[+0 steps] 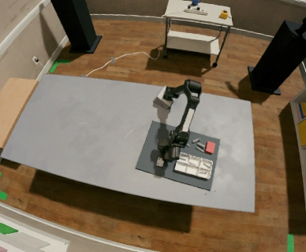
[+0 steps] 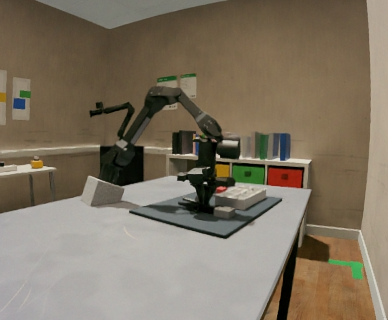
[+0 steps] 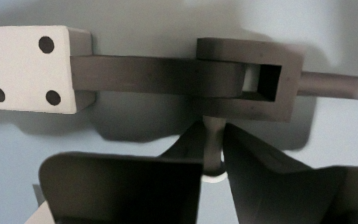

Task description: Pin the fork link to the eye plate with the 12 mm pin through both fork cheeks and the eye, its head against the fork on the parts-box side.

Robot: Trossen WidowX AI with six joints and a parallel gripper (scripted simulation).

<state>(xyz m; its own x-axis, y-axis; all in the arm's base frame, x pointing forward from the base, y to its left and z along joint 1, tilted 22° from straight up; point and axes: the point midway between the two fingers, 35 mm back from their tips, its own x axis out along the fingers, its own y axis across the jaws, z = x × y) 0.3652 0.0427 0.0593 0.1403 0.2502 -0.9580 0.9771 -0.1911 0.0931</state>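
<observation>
Right now my hand is 3 cm above the headed pin. Also, from my hand: eye plate: 1 cm ahead, 3 cm to the right, 3 cm below; mat: 1 cm ahead, 7 cm to the left, 5 cm below; fork link: 3 cm behind, 3 cm to the right, 3 cm below.
</observation>
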